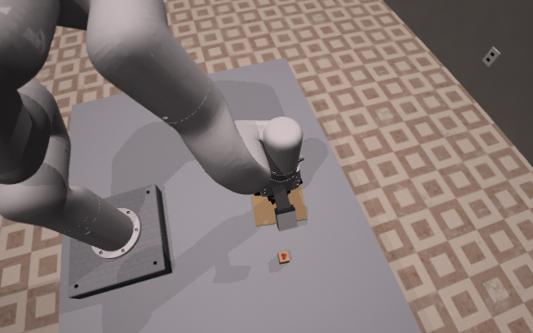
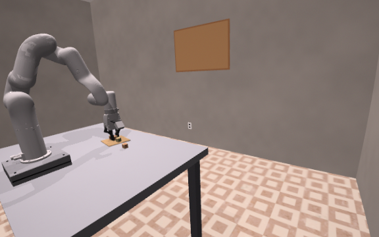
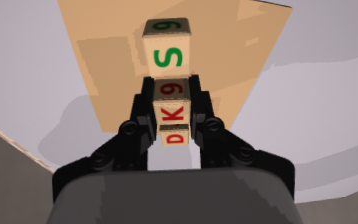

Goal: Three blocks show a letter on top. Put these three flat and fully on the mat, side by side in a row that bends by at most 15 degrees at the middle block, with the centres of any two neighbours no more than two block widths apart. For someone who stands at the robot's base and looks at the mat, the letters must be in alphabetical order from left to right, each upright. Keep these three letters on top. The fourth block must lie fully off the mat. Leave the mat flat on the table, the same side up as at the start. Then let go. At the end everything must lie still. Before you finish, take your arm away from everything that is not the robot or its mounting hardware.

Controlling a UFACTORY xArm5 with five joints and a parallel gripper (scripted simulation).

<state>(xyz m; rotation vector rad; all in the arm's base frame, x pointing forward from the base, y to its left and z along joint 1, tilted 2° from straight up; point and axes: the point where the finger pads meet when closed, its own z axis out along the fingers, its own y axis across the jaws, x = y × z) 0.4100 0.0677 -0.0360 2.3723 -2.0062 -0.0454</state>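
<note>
Now: hand 3 cm above the tan mat. The rest, counted from my hand: wooden letter block (4 cm to the left, 1 cm below, 1 cm behind).
</note>
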